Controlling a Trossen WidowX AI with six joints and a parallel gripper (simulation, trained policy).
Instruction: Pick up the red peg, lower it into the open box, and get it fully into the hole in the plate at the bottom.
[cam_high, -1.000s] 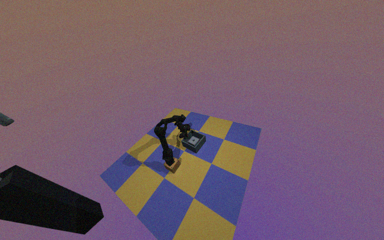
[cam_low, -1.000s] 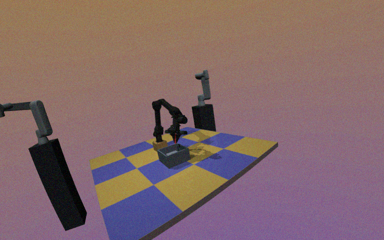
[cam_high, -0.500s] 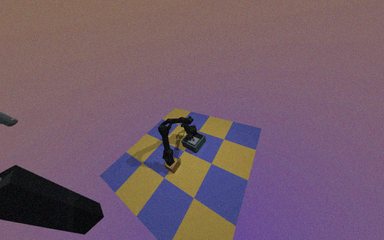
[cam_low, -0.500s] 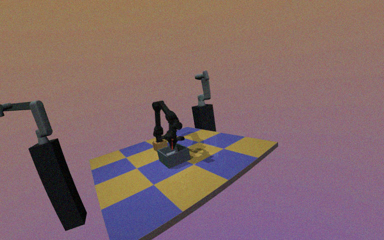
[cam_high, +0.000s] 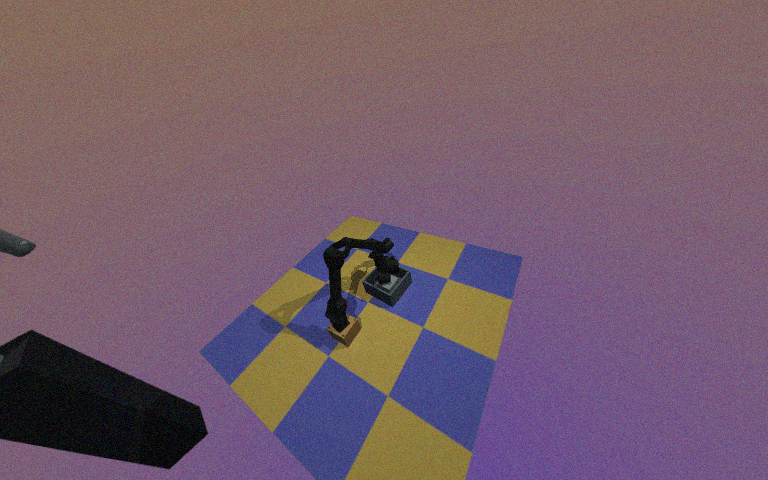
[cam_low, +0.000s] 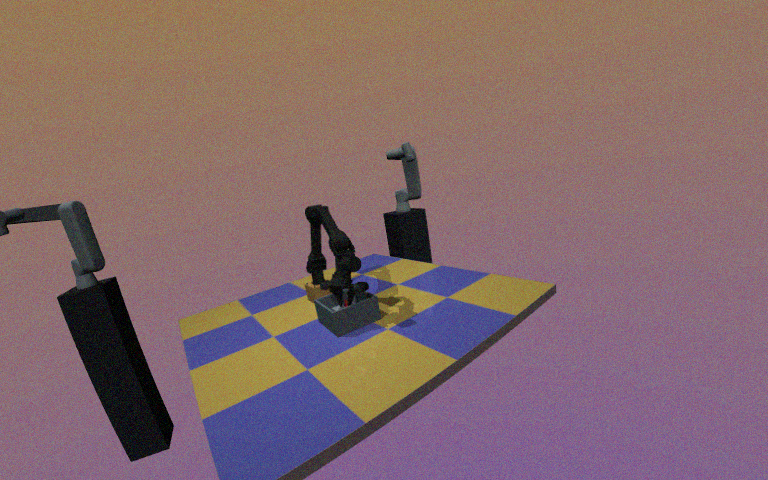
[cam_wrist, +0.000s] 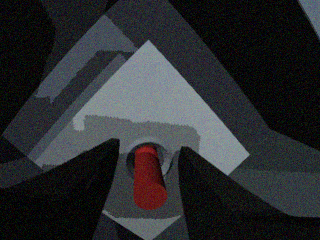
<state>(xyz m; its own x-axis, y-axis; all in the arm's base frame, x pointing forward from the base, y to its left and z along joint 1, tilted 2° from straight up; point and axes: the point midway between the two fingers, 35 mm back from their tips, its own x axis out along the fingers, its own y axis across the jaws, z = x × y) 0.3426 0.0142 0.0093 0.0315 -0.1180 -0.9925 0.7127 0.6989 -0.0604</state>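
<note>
Right now the red peg is 10 mm behind my gripper tip. Also, from my gripper tip: dark box (40 mm below, 10 mm to the left, 10 mm behind); then pale plate (20 mm below, 10 mm to the left, 10 mm behind).
</note>
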